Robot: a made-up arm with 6 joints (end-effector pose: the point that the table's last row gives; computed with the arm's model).
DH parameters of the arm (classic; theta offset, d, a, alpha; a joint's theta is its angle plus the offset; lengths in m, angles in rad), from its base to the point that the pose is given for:
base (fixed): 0 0.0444 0.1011 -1.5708
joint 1: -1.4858 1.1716 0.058 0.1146
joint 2: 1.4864 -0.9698 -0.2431 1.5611
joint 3: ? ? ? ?
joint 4: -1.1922 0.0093 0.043 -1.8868
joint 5: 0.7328 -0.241 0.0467 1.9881
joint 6: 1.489 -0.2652 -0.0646 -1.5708
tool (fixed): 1.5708 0.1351 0 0
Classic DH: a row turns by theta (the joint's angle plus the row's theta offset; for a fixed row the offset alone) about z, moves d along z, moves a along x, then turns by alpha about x.
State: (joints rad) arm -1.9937 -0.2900 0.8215 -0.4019 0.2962 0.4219
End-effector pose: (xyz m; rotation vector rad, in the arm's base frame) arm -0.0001 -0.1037 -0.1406 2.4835 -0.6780 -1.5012
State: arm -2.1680 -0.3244 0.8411 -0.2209 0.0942 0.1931
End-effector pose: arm 0.0640 -0.1080 -0.0775 2.6037 -0.9423 -0.9760
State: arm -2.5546 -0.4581 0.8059 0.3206 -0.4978 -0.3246
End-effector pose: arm 0.1594 -0.0322 0.1675 2.4882 -1.0342 0.3440
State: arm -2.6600 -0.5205 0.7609 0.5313 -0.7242 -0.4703
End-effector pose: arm 0.1681 0.0335 0.2522 2.3121 -0.8969 0.6565
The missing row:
joint 3: 1.3923 0.0168 0.0092 0.8842
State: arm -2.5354 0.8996 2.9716 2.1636 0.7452 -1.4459
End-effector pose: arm 0.0759 0.2708 -0.2405 -0.6135 -0.3778 0.8270
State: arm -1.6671 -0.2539 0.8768 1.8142 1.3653 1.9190
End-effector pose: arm 0.2001 0.3377 0.2412 -0.8824 -0.6168 -2.0662
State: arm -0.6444 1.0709 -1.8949 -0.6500 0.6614 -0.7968
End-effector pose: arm 0.0580 0.2692 0.4340 1.6970 0.3870 0.3493
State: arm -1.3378 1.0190 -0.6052 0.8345 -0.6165 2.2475
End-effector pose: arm 0.0561 0.1842 -0.2285 0.6828 2.1289 -0.0470
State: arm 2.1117 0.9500 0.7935 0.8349 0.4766 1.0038
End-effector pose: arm 0.0368 0.0020 0.0447 1.6191 -1.1823 -1.2179
